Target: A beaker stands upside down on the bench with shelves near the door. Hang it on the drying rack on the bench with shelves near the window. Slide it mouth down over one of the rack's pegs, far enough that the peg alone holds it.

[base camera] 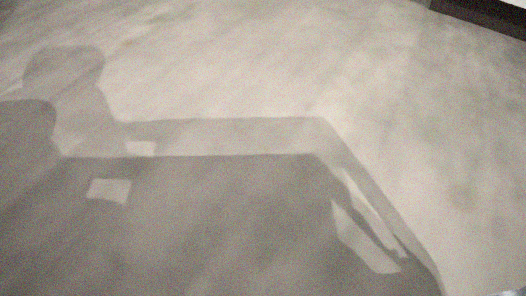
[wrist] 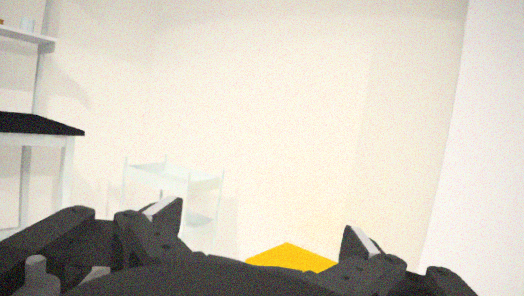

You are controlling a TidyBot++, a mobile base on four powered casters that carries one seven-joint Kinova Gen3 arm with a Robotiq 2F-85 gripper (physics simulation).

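Frame: origin at the arm's base, x ahead, y left, z up, level; centimetres.
Where they show: gripper, fingertip midpoint: (wrist: pixel 260 229).
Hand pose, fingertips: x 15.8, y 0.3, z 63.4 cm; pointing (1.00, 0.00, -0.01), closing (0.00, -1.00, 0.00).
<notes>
Things, the pixels of their top centre, and the offset from my fingertips. "pt": a spot on its surface instead. Level surfaces: height alone.
- bench, surface height: dz -11.6 cm
- shelf, surface height: dz +32.4 cm
- pale two-tier cart, surface spot: (wrist: pixel 205 185) pt dx +142.5, dy +33.1, dz -33.2 cm
- yellow flat shape, top centre: (wrist: pixel 300 266) dx +118.2, dy -21.5, dz -58.0 cm
- floor, surface height: dz -103.0 cm
In the wrist view my gripper (wrist: pixel 260 229) is open, its fingers wide apart with no object between them. A bench (wrist: pixel 37 124) with a black top and pale legs shows in part at the left edge of the wrist view, some way off, with a shelf (wrist: pixel 31 35) above it. I cannot tell which of the two benches it is. A small pale bluish vessel (wrist: pixel 27 24) stands on that shelf, too faint to identify. The upside-down beaker and the drying rack with its pegs cannot be made out in either view.
A pale two-tier cart (wrist: pixel 205 185) stands right of the bench, by the wall. A yellow flat shape (wrist: pixel 291 257) shows low between the fingers. The base camera shows the floor (base camera: pixel 225 70) with the robot's shadow (base camera: pixel 215 215), and a dark edge (base camera: pixel 480 21) at top right.
</notes>
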